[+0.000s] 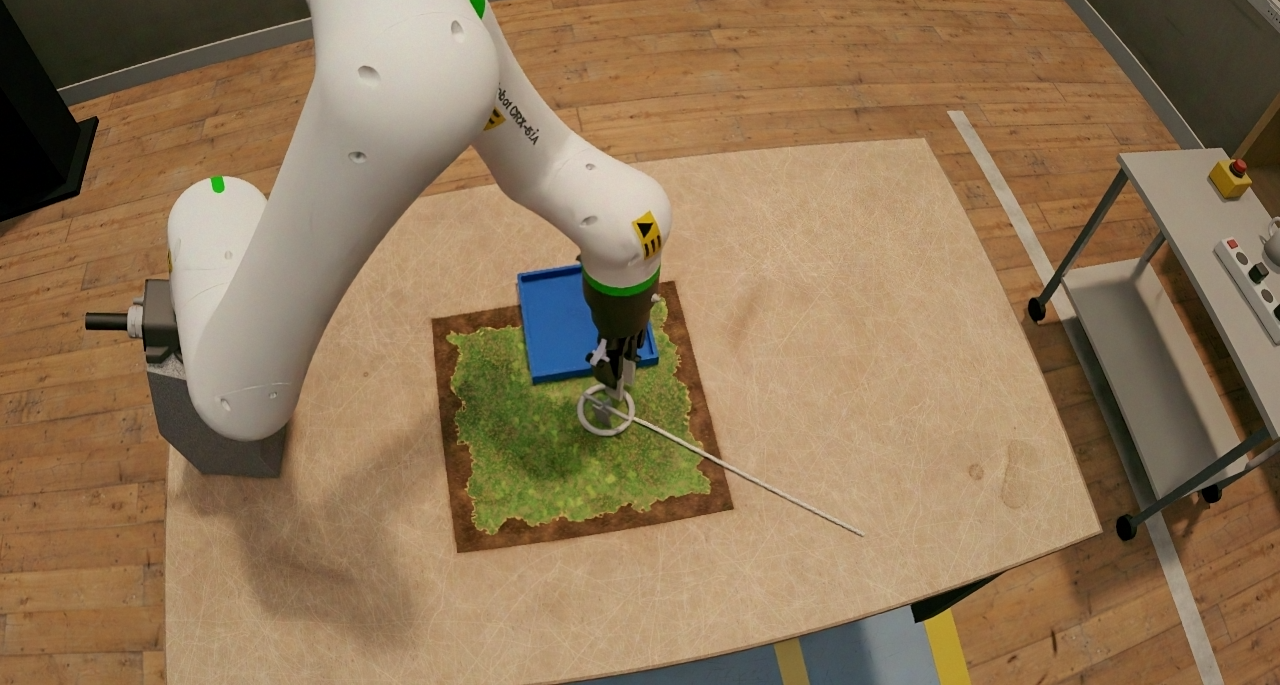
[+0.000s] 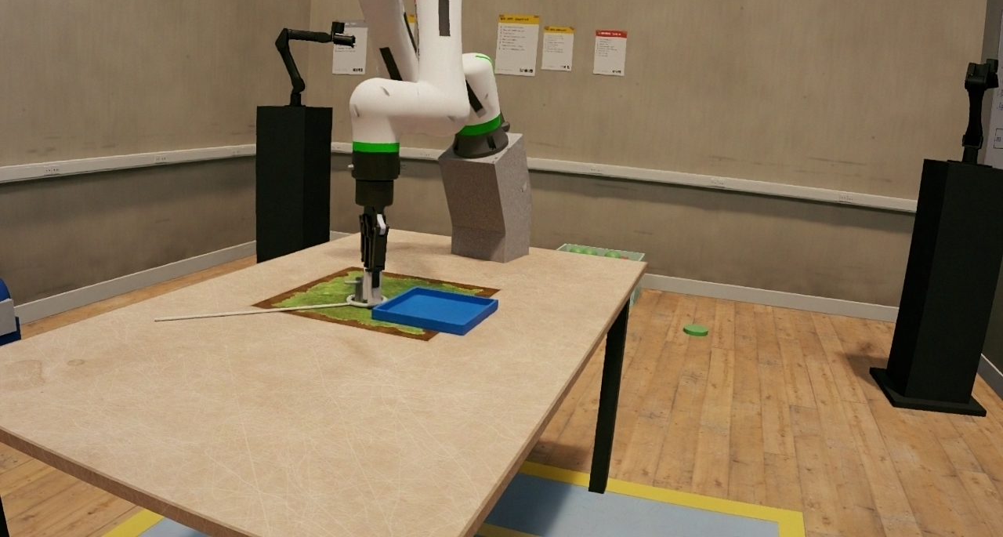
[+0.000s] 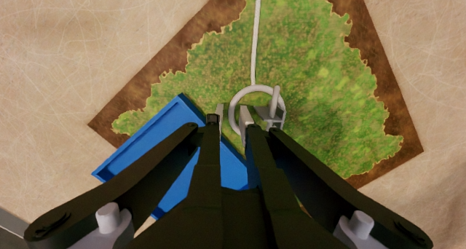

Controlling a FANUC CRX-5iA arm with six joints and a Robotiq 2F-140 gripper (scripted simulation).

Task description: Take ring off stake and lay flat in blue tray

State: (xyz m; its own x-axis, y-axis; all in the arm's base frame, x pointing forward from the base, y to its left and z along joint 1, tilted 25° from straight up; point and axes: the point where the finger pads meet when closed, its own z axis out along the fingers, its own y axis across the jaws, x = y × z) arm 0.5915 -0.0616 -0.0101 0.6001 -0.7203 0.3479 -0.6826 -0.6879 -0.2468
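Right now the white ring is 4 cm below my hand, 3 cm to the right of it and 3 cm behind it. Round my hand: grey T-topped stake (4 cm to the right, 3 cm behind, 2 cm below); then mat (8 cm behind, 6 cm below, 1 cm to the right); then blue tray (13 cm to the left, 4 cm below, 2 cm behind).
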